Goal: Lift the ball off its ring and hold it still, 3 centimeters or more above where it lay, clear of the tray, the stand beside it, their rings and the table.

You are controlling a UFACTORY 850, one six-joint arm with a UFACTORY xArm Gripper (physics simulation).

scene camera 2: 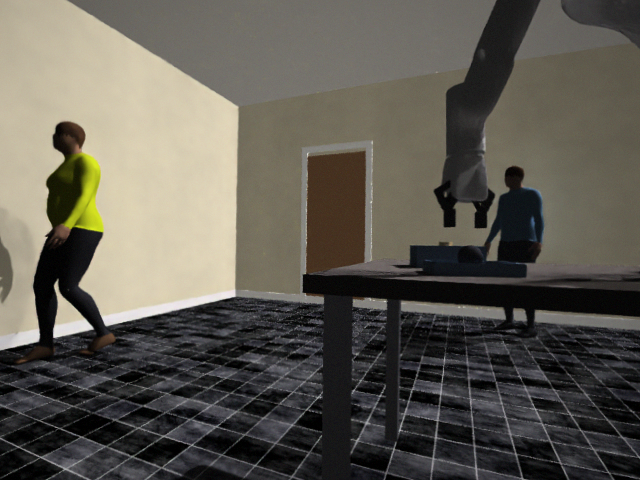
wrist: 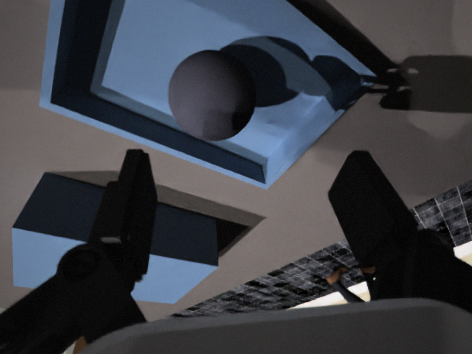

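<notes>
The dark round ball (scene camera 2: 470, 254) (wrist: 212, 95) rests in the shallow blue tray (scene camera 2: 498, 269) (wrist: 50, 65); its ring is hidden under it. The blue stand (scene camera 2: 421, 255) (wrist: 182, 277) is beside the tray, with a small yellowish ring (scene camera 2: 445, 243) on top in the scene view; in the wrist view that ring does not show. My gripper (scene camera 2: 465, 222) (wrist: 249, 173) is open and empty, pointing down above the tray and stand. In the wrist view the ball appears beyond the fingertips and left of midway between them. The left finger covers part of the stand.
The tray and stand are on the table (scene camera 2: 361, 281) (wrist: 295, 215), near its edge. The tray's raised walls surround the ball. A person in a yellow top (scene camera 2: 82, 191) is at the left, and a person in a blue top (scene camera 2: 521, 217) is behind the table.
</notes>
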